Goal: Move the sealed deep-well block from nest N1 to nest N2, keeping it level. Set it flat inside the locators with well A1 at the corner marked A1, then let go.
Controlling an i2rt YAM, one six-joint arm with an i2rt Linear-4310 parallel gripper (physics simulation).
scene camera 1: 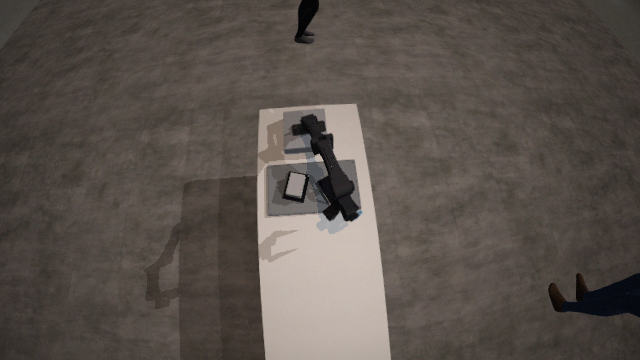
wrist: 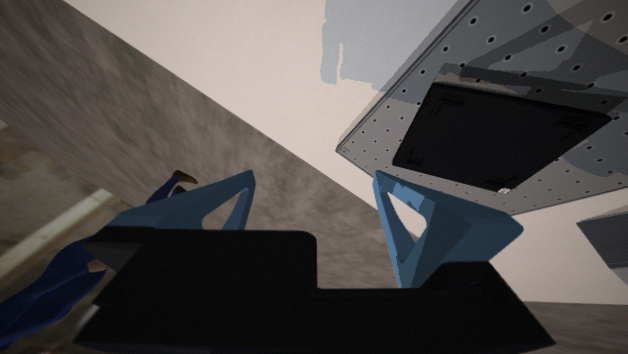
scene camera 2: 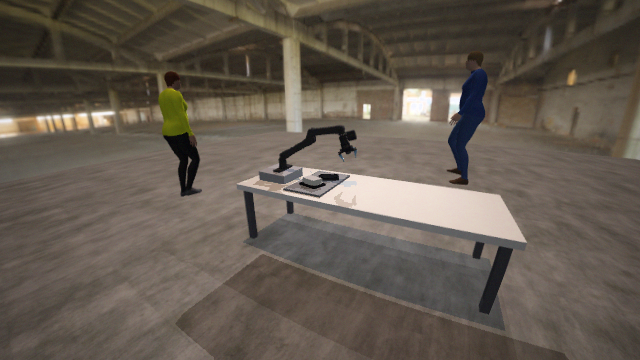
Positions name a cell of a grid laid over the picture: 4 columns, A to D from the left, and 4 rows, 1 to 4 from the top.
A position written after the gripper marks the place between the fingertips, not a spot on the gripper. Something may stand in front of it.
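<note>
Scene camera 1 shows a grey perforated plate (scene camera 1: B3). Visible in the wrist view: a black nest (wrist: D2) and the gripper (wrist: C2), which is open and holds nothing.
</note>
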